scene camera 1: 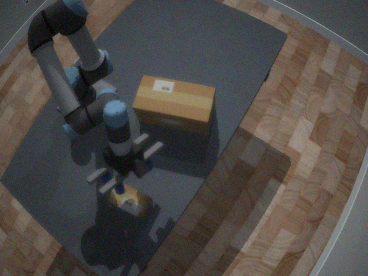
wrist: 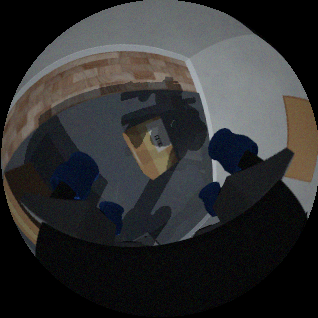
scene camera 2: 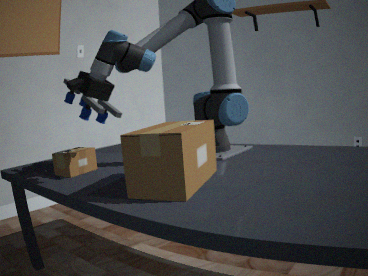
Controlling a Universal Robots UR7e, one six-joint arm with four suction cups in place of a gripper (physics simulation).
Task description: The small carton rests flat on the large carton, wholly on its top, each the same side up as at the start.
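Seen in the pictures: hand at its tool point: [wrist: 157, 184] [scene camera 2: 83, 111]; arm's base at its link origin: [scene camera 1: 83, 98].
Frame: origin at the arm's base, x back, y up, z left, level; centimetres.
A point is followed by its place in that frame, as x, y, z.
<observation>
The small carton [scene camera 1: 134, 196] @[-53.0, 7.0, -19.5] [scene camera 2: 75, 162] @[-53.9, 3.7, -16.4] [wrist: 157, 157] @[-48.4, 7.0, -21.9] rests on the table with a white label on its top, partly in the arm's shadow. The large carton [scene camera 1: 175, 100] @[-44.7, 14.6, 19.3] [scene camera 2: 160, 162] @[-56.2, 8.1, 27.9] stands apart from it on the table, with a tape strip and a label on top; part of it shows at the left edge of the wrist view [wrist: 27, 181]. Nothing rests on the large carton's top. My gripper [scene camera 1: 127, 175] @[-49.6, 20.6, -14.3] [scene camera 2: 85, 106] [wrist: 157, 185] @[-49.6, 20.6, -14.3] is open, its four blue suction cups holding nothing. It hangs tilted in the air, well above the small carton.
The dark table [scene camera 1: 175, 45] @[-20.0, -0.9, 49.0] [scene camera 2: 290, 195] @[-42.4, -0.9, 53.9] [wrist: 100, 120] @[-62.8, -0.9, -10.5] has its front edge near both cartons. The arm's base plate [scene camera 2: 237, 151] @[1.0, -0.3, 11.7] is behind the large carton in scene camera 2. A wall shelf [scene camera 2: 285, 7] and a brown wall board [scene camera 2: 30, 27] [wrist: 300, 137] are in the background.
</observation>
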